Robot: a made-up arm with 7 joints.
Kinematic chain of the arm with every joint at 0, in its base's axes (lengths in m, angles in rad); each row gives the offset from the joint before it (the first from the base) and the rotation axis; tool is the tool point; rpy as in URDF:
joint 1: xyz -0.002 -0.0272 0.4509 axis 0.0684 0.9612 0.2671
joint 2: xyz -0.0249 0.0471 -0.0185 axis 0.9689 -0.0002 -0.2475
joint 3: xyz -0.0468 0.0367 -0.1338 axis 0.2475 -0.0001 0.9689
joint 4: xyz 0.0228 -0.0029 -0.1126 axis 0.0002 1 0
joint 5: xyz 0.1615 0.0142 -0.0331 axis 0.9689 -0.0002 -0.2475
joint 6: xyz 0.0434 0.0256 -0.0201 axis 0.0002 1 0
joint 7: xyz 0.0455 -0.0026 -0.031 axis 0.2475 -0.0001 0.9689
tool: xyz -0.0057 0.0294 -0.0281 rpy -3.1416 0 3.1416
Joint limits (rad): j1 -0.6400..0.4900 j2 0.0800..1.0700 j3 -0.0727..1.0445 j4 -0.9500..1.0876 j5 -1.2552..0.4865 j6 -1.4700..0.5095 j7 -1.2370..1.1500
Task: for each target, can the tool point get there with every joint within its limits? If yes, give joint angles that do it. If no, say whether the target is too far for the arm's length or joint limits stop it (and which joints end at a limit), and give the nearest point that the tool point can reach.
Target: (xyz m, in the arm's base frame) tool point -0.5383 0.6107 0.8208
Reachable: no: too far | nearest point -0.1620 0.5233 0.4517 | short by 0.534 m
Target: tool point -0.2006 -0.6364 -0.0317
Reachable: no: too far | nearest point -0.2128 0.0210 -0.0185 | short by 0.658 m
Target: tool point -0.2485 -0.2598 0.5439
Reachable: no: joint limits stop it (at a limit: joint 1, joint 2, joint 3, joint 4, joint 6) | nearest point -0.0142 0.0871 0.5832 | short by 0.420 m
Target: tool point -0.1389 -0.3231 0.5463
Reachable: no: joint limits stop it (at a limit: joint 1, joint 2, joint 3, joint 4, joint 5, joint 6, joint 7) | nearest point 0.0996 0.0018 0.5046 | short by 0.405 m
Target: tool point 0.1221 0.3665 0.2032
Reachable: yes | joints 0.3092 0.9183 0.0123 0.3053 0.3226 -0.5506 0.7509
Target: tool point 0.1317 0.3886 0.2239
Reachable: yes | joints -0.1439 0.2392 0.9099 -0.0801 -0.5998 -0.4339 0.0832
